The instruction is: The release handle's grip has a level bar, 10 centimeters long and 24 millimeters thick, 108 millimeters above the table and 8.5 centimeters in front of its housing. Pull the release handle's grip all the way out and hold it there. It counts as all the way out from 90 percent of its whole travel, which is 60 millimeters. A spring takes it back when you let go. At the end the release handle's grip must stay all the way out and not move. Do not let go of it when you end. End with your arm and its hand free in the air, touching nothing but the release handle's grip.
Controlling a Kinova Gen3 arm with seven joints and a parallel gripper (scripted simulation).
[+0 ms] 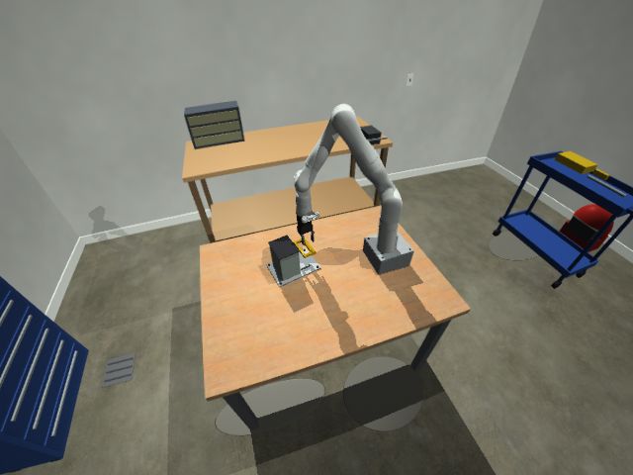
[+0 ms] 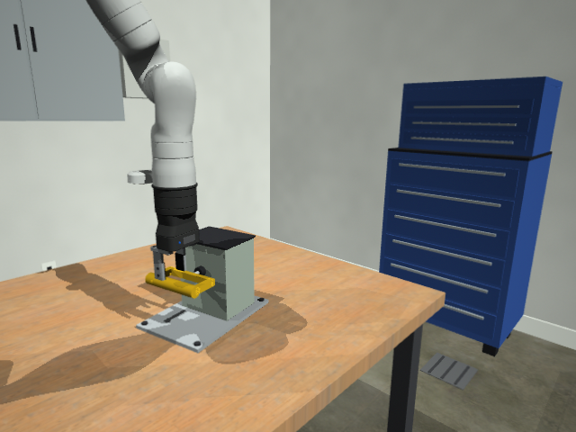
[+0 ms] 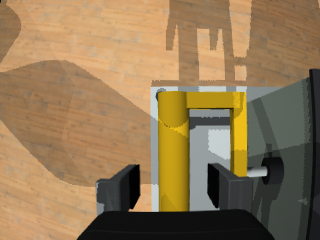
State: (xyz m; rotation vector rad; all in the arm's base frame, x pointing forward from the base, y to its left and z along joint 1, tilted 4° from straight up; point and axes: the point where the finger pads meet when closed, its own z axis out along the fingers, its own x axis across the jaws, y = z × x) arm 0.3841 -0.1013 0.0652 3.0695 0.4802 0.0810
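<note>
Right now my hand is 140 mm above the grey base plate, 90 mm short of it and 30 mm to the right of it.
</note>
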